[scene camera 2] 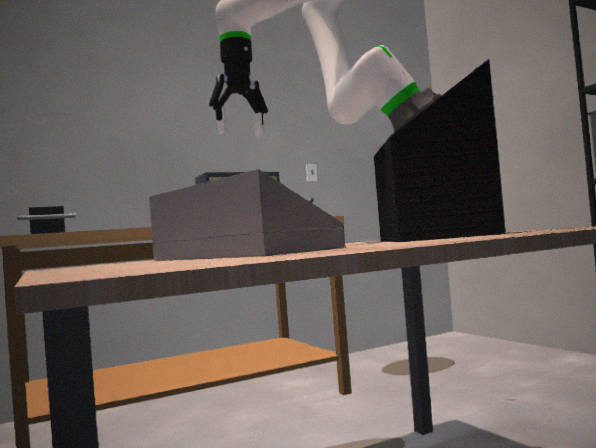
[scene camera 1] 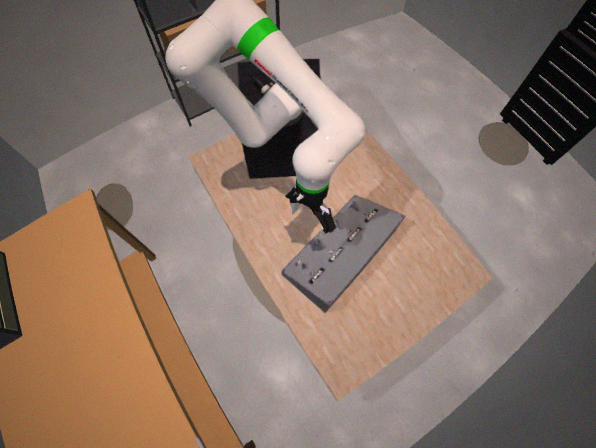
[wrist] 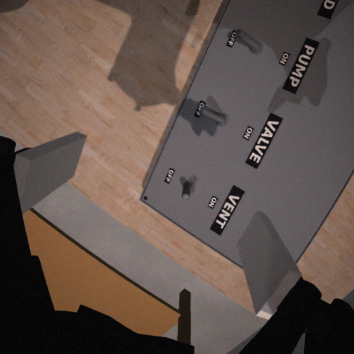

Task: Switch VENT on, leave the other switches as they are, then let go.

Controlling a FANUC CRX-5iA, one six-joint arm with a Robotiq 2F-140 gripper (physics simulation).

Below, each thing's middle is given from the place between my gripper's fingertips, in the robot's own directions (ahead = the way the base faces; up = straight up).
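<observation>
My hand's 27 cm above the grey switch panel [scene camera 2: 250,214], and it's 11 cm to the right of the panel and 12 cm short of it.
</observation>
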